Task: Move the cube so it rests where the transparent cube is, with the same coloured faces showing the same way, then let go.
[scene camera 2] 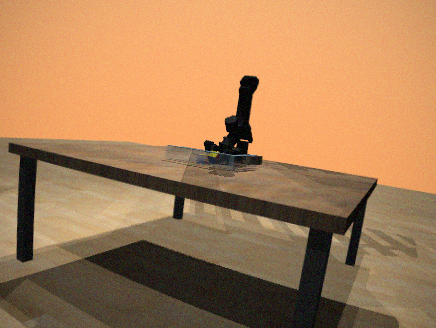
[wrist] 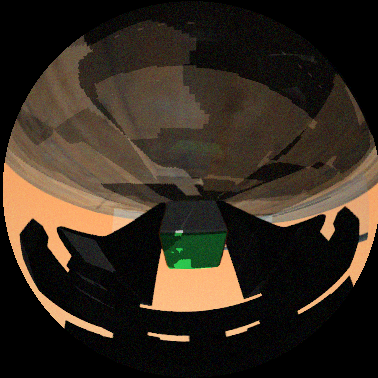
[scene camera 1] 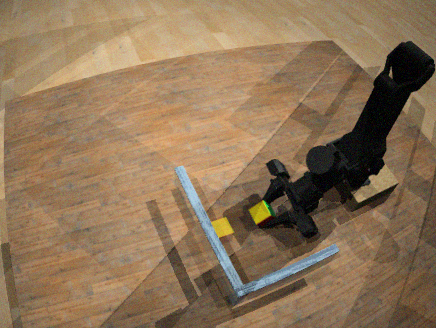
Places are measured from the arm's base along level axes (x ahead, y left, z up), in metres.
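Pixels of known places: gripper, fingertip midpoint: (wrist: 191,206) (scene camera 1: 259,218); arm's base, link origin: (scene camera 1: 356,175).
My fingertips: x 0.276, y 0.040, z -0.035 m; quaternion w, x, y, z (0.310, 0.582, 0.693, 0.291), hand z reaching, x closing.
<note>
Ahead of a thing's pixels: the offset from my fingertips to its middle. Level surfaces: height alone.
The cube @(dx -0.001, dy +0.002, dz +0.022 m) (scene camera 1: 260,213) (scene camera 2: 213,155) (wrist: 194,250) shows a yellow top in scene camera 1, with narrow strips of green and red on its sides. In the wrist view its green face points at the camera, and a dark face shows above the green one. My gripper (scene camera 1: 267,211) (wrist: 191,206) is shut on the cube, one finger on either side. How high the cube is above the table is hard to tell. The transparent cube @(dx +0.098, dy +0.022, dz +0.014 m) (scene camera 1: 223,227) has a yellow top and lies to the left of the held cube, a short gap away, close beside the long wall.
A long wall with a light blue top edge (scene camera 1: 198,207) runs past the transparent cube. It meets a shorter wall (scene camera 1: 290,268) at a corner nearer the camera. A wooden block (scene camera 1: 377,189) sits by the arm's base. All stand on the brown wooden table @(dz -0.006 m) (scene camera 1: 115,150) (scene camera 2: 280,190).
</note>
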